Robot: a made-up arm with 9 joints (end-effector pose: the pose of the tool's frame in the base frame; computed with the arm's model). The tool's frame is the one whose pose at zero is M. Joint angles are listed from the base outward.
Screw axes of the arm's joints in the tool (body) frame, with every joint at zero. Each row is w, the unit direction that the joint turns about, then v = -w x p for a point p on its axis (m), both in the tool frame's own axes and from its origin. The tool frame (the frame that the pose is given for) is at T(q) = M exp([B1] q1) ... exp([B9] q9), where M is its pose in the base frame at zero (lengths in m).
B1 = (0, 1, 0, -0.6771, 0.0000, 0.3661)
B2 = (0, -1, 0, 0.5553, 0.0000, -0.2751)
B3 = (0, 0, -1, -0.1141, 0.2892, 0.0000)
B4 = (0, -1, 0, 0.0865, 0.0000, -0.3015)
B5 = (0, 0, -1, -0.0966, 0.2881, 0.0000)
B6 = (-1, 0, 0, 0.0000, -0.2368, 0.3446)
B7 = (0, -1, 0, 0.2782, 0.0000, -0.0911)
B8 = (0, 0, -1, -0.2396, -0.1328, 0.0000)
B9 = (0, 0, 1, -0.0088, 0.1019, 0.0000)
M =
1 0 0 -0.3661
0 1 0 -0.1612
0 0 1 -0.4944
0 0 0 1
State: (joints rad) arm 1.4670 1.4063 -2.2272 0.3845 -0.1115 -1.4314 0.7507 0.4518 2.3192
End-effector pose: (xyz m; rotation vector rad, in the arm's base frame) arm -0.4517 -0.5796 -0.4549 -2.0062 0.7136 -1.6453
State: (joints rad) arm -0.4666 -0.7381 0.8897 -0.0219 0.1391 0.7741 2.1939 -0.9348 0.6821
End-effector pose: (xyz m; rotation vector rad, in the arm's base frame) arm 0.2108 0.0512 -0.1340 -2.0189 0.0158 1.4699
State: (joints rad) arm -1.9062 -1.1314 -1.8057 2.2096 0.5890 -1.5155 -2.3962 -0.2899 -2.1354
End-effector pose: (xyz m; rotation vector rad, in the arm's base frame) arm 0.4515 0.3434 -0.3493 -0.1092 -1.1584 1.5109
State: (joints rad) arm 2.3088 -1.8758 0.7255 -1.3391 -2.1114 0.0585 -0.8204 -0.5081 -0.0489
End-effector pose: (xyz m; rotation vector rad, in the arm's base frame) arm 0.6271 -0.3510 0.5225 -1.2553 -0.5090 1.9242
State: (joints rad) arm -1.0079 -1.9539 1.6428 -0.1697 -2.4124 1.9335 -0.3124 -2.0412 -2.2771
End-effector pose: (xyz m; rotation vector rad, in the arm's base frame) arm -0.2593 -0.2149 0.0072 -1.3970 0.0120 0.6979
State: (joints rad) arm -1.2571 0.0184 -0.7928 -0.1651 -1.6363 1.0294 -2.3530 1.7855 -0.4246
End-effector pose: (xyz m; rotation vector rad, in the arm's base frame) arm -0.2443 -0.5150 -0.1826 0.5911 2.3314 1.7204
